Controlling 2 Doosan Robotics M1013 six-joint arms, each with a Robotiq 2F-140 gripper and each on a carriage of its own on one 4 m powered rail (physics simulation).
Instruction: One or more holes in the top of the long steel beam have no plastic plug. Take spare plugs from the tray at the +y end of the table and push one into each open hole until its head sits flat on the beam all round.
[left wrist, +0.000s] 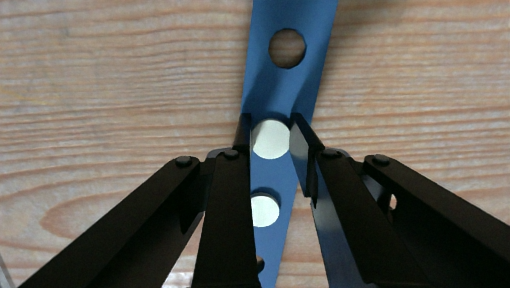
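The steel beam (277, 92) is a blue strip running from top to bottom in the left wrist view. A round open hole (287, 48) in it shows the wood below, above the fingertips. My left gripper (270, 130) points at the beam and is shut on a white plug (271, 140), with one finger against each side of its round head. Whether the head sits flat is hidden. A second white plug (265, 211) is in the beam lower down, its left edge behind a finger. Part of another hole (260, 264) shows near the bottom. The tray and my right gripper do not show.
The wooden table top (125, 90) lies on both sides of the beam. A thin grey edge (4, 272) shows at the bottom left corner. The dark finger linkages cover much of the lower half of the view.
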